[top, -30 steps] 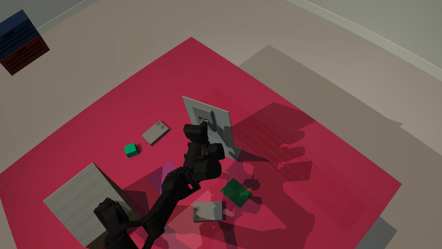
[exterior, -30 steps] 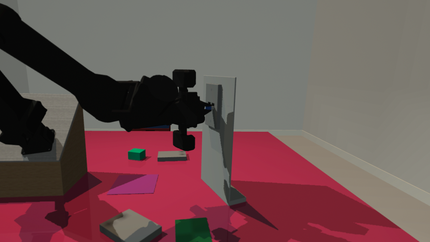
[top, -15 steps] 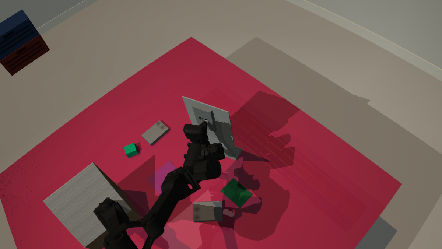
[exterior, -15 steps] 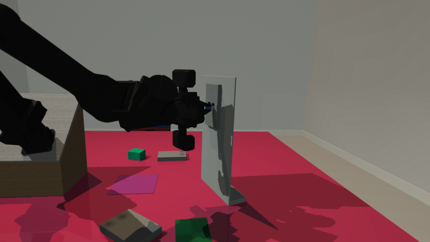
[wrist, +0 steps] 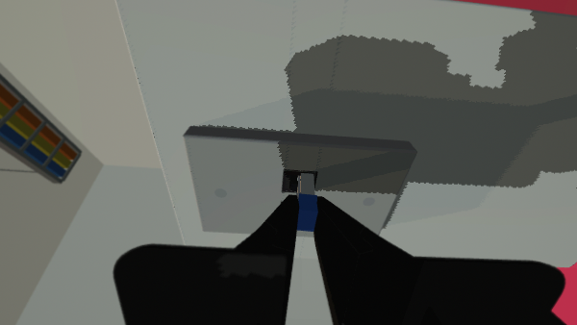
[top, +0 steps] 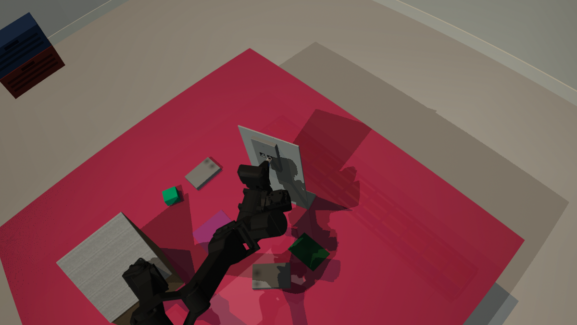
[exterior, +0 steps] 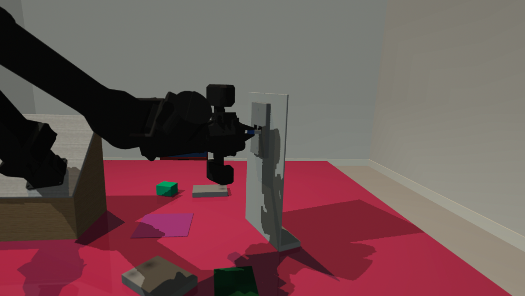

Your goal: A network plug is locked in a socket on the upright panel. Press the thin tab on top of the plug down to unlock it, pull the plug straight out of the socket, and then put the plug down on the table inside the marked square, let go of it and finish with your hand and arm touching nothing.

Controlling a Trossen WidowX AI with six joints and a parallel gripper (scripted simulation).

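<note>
Now: gripper tip 19 cm past the purple square, 8 cm to the right of it and 24 cm above it. Round my gripper tip: network plug 1 cm ahead; then thin pale tab 1 cm ahead; then grey panel 3 cm ahead, 1 cm to the left, 9 cm below.
</note>
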